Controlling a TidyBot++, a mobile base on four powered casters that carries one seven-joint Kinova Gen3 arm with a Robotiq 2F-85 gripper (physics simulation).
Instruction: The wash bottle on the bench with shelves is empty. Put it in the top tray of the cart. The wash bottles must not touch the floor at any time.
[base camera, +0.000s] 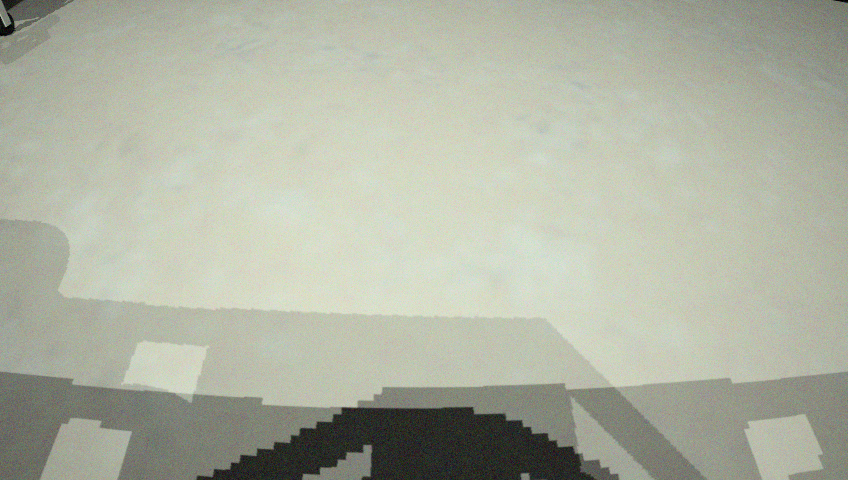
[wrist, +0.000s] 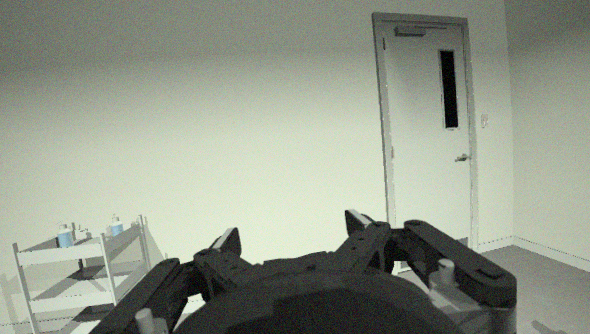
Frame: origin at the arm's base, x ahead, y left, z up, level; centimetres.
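Seen in the pictures: gripper, fingertip midpoint: (wrist: 293, 230).
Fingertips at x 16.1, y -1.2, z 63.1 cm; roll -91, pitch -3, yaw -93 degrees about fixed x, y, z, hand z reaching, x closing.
Offsets run from my fingertips to a thing's top centre. "spot": to the spot under its first point. Level surfaces: height alone.
My gripper (wrist: 293, 230) is open and empty, pointing toward a wall. The cart (wrist: 60, 255), light framed with several levels, stands beyond it at the lower left of the wrist view. Two wash bottles with blue bodies and white tops stand upright on its top level: one bottle @(dy +130.3, dx +103.1, dz -19.1 cm) (wrist: 65, 237) near the front rail, the other bottle @(dy +102.4, dx +108.8, dz -19.1 cm) (wrist: 117, 227) near the right side. A small pale object (wrist: 83, 233) between them is too small to tell. The bench with shelves and a wash bottle on it do not show in either view.
A closed door (wrist: 417, 130) with a dark narrow window is in the wall right of the gripper. A room corner is farther right. In the base camera view, a small dark wheel @(spot: dy +92.4, dx +87.8, dz -100.2 cm) (base camera: 5, 24) under a light post shows at the top left corner, and shadows lie across the floor @(dz -102.7 cm) (base camera: 416, 178).
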